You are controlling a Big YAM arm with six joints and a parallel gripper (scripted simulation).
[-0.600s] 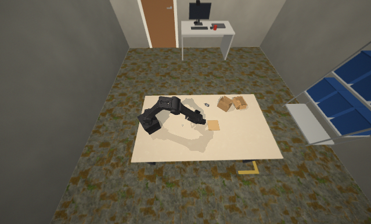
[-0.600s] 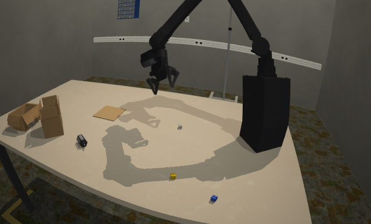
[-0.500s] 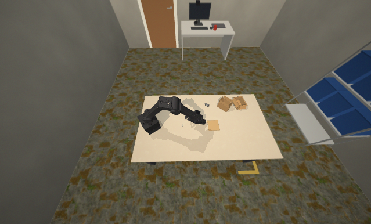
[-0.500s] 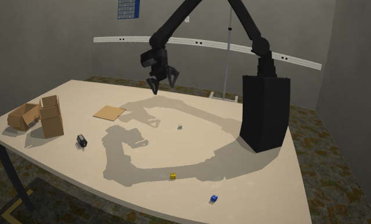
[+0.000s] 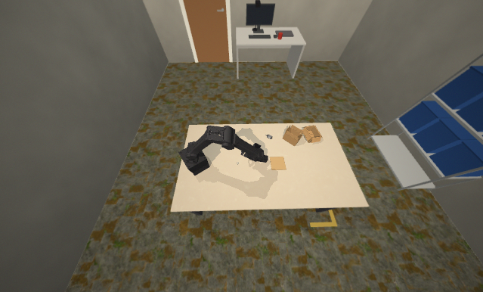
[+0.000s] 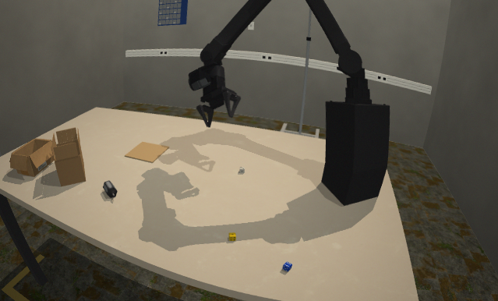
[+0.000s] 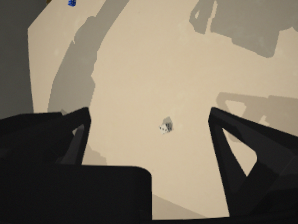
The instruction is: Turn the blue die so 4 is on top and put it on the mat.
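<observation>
My gripper is now 37 cm to the right of the blue die, 32 cm past it and 17 cm above it. The rest, counted from my hand: mat 31 cm ahead, 18 cm below, 1 cm to the right; then yellow die 31 cm to the left, 17 cm below, 16 cm behind; then white die 17 cm below, 8 cm behind, 2 cm to the right.
</observation>
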